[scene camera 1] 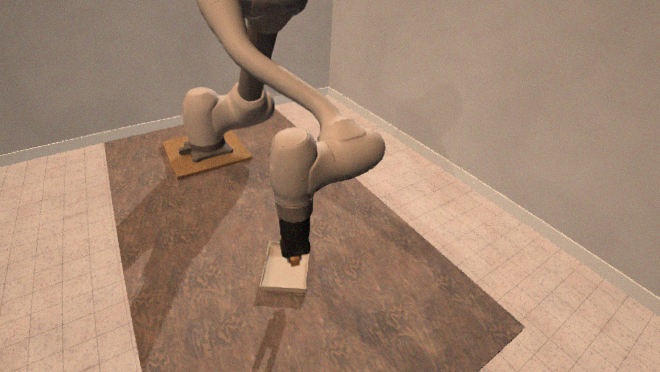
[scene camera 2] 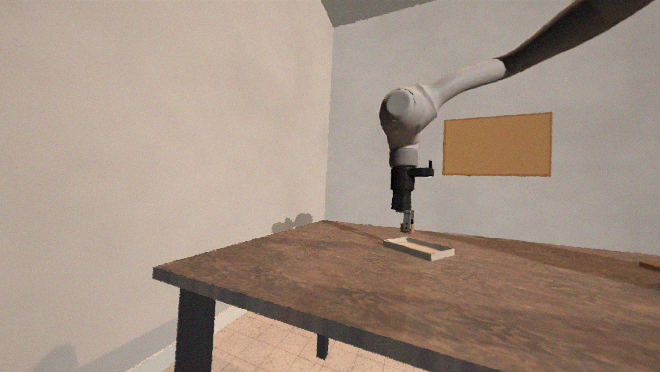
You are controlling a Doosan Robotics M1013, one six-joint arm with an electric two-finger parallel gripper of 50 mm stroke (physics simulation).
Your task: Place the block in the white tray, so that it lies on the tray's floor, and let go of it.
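Frame: origin at the arm's base, x ahead, y left, z up, level; millimetres.
Seen in the pictures: gripper, fingertip midpoint: (scene camera 1: pixel 293 258) (scene camera 2: pixel 408 230); arm's base, origin of the base link: (scene camera 1: pixel 208 148).
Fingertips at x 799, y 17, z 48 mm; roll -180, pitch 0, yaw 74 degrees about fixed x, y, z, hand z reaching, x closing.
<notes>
Pixels of each thing's middle, then the offset from my fingertips to it. Level surfaces: height alone.
- orange block, body centre: (scene camera 1: pixel 294 258) (scene camera 2: pixel 407 227) 4 mm ahead, 1 mm right, 7 mm up
- white tray, body centre: (scene camera 1: pixel 286 265) (scene camera 2: pixel 416 247) 27 mm back, 11 mm right, 52 mm down
- brown table, its level: 62 mm down
The orange block (scene camera 1: pixel 295 261) (scene camera 2: pixel 412 228) is held between the fingers of my gripper (scene camera 1: pixel 294 260) (scene camera 2: pixel 408 229), which is shut on it and points down. The fingers hide part of the block. The white tray (scene camera 1: pixel 284 279) (scene camera 2: pixel 442 254) is a shallow rectangular box with low walls on the table. In the scene camera 1 view, the block shows against the tray's floor, toward its far right part. In the scene camera 2 view, the block hangs a little above the level of the tray's rim, not touching the tray.
The brown table (scene camera 1: pixel 380 280) (scene camera 2: pixel 280 280) carries the tray. The arm's base (scene camera 1: pixel 200 120) stands on an orange-brown plate (scene camera 1: pixel 178 167) at the table's far end. An orange-brown board (scene camera 2: pixel 497 145) hangs on the wall behind the arm. The tray's low walls surround its floor.
</notes>
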